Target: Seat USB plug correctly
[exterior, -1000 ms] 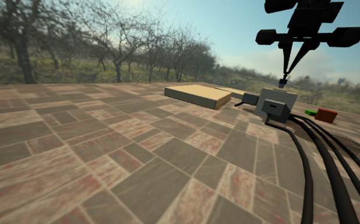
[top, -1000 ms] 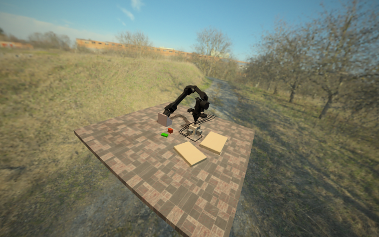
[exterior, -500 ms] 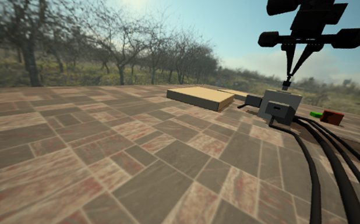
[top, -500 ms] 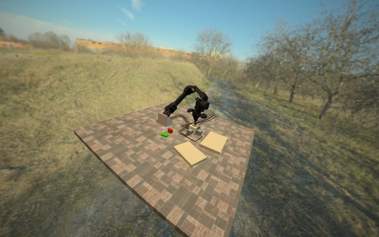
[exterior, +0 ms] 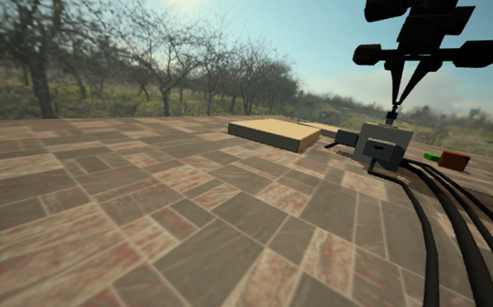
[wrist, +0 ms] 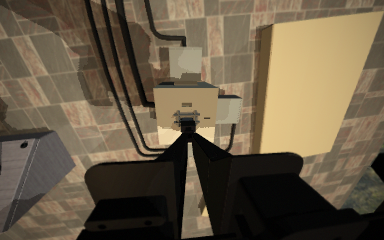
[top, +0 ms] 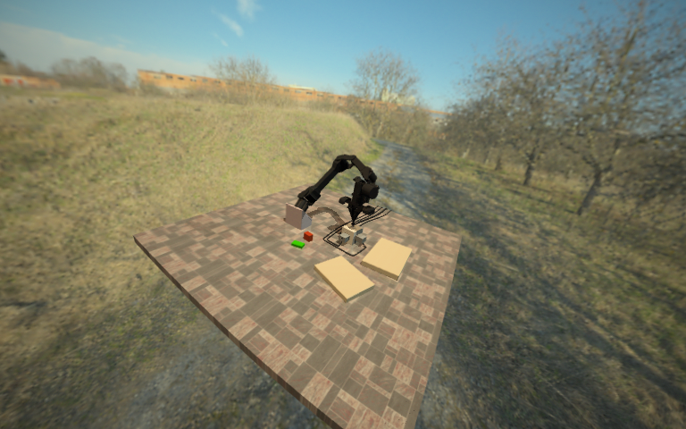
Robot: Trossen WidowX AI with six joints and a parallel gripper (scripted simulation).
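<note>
Right now the USB plug is 20 mm below my gripper tip. Round my gripper tip: red block (170 mm behind, 140 mm to the right, 100 mm below); then green block (180 mm behind, 220 mm to the right, 110 mm below).
</note>
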